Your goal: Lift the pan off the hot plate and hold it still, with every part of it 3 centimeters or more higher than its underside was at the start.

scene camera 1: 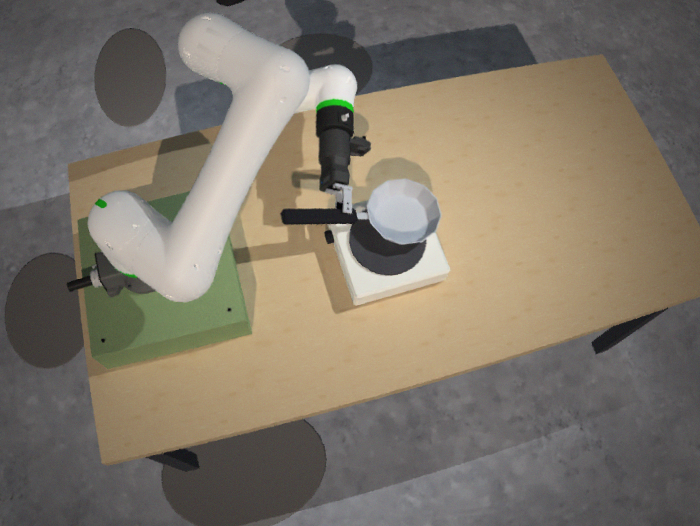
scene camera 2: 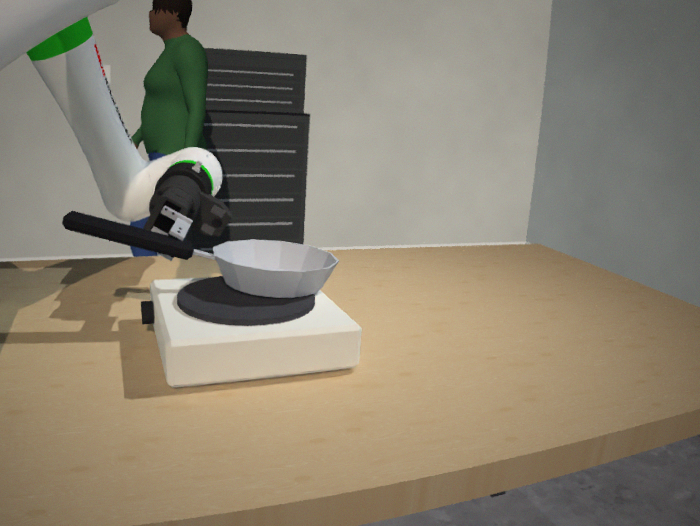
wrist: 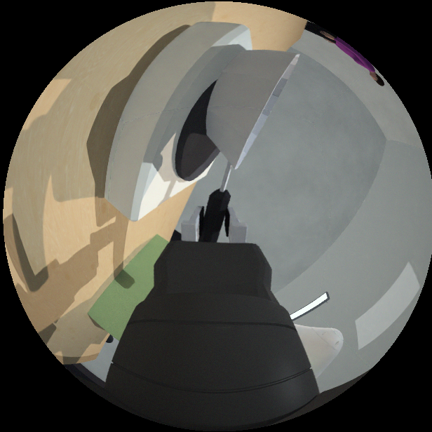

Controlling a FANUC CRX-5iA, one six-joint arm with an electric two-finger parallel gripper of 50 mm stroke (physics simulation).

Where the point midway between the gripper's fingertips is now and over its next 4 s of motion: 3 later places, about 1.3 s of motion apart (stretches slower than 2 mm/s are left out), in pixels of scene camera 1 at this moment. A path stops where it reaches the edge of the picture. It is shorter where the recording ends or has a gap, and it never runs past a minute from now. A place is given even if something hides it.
The gripper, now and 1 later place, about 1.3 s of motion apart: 343,215; 347,192
